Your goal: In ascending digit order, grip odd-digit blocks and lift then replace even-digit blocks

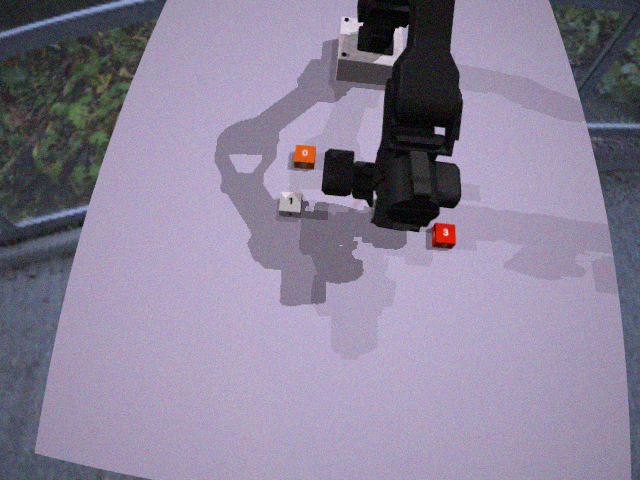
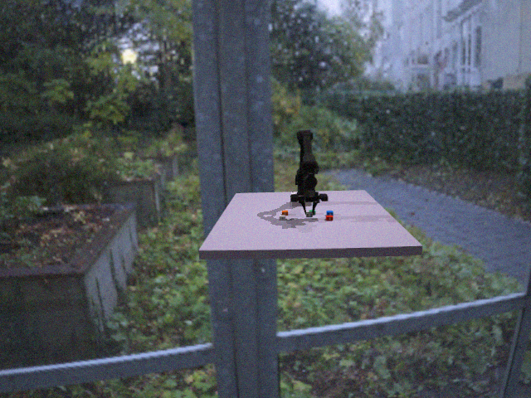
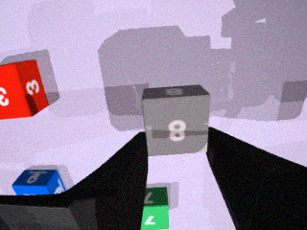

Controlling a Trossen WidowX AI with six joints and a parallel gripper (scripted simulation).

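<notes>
Now: the blue block 60 mm behind my gripper tip, 110 mm to the left of it and 10 mm below it. From my gripper tip the other things lie so: grey block 10 mm ahead; then green block 80 mm behind, 20 mm to the left, 10 mm below; then red block 30 mm ahead, 100 mm to the left, 10 mm below.
</notes>
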